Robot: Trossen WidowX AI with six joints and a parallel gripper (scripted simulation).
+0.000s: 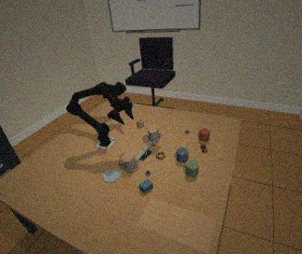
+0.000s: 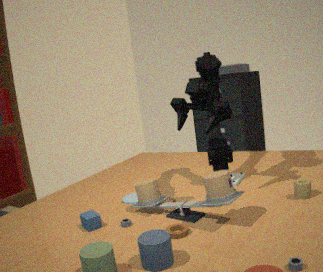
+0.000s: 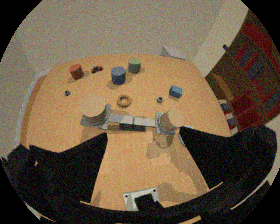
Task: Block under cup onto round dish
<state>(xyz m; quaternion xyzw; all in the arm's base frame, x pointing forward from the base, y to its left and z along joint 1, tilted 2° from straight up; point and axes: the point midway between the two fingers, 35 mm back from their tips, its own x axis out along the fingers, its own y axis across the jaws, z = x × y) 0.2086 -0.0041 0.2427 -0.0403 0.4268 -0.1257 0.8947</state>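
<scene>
Right now the tan cup is 4 cm ahead of my gripper tip, 17 cm to the right of it and 17 cm below it. From my gripper tip the other things lie so: balance (9 cm ahead, 2 cm to the right, 21 cm below); then grey-lilac block (4 cm ahead, 15 cm to the right, 19 cm below); then balance beam (9 cm ahead, 2 cm to the right, 19 cm below).
</scene>
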